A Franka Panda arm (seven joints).
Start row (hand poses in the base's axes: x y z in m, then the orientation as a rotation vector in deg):
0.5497 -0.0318 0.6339 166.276 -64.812 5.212
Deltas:
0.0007 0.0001 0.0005 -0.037 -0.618 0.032
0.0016 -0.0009 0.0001 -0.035 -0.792 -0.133
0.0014 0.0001 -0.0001 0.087 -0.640 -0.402
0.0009 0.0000 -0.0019 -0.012 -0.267 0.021
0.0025 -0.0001 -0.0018 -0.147 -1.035 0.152
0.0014 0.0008 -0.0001 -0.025 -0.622 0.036
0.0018 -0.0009 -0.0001 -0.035 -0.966 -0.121
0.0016 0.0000 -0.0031 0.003 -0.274 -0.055
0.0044 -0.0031 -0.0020 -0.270 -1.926 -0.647
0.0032 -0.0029 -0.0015 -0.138 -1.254 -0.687
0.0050 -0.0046 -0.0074 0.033 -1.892 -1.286
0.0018 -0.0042 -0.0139 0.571 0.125 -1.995
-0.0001 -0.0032 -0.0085 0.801 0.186 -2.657
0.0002 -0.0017 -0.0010 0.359 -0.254 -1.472
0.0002 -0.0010 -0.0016 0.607 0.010 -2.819
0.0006 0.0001 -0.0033 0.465 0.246 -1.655
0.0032 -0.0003 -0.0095 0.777 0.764 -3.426
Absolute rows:
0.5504 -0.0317 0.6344 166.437 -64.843 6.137
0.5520 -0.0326 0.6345 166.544 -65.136 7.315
0.5534 -0.0325 0.6344 166.545 -65.841 8.203
0.5543 -0.0325 0.6325 166.618 -65.844 8.602
0.5568 -0.0326 0.6307 166.851 -65.709 10.206
0.5582 -0.0318 0.6306 167.005 -65.732 11.139
0.5600 -0.0327 0.6305 -166.878 65.922 -12.569
0.5616 -0.0327 0.6274 -166.724 65.965 -12.959
0.5660 -0.0358 0.6254 -165.732 66.708 -15.880
0.5692 -0.0387 0.6239 -164.893 67.562 -17.751
0.5742 -0.0433 0.6165 -163.254 69.145 -20.397
0.5760 -0.0475 0.6026 -161.816 71.983 -19.886
0.5759 -0.0507 0.5941 -159.802 75.710 -19.141
0.5761 -0.0524 0.5931 -158.527 77.693 -19.270
0.5763 -0.0534 0.5915 -156.351 81.568 -18.907
0.5769 -0.0533 0.5882 -155.078 83.847 -18.285
0.5801 -0.0536 0.5787 -152.618 88.611 -16.805

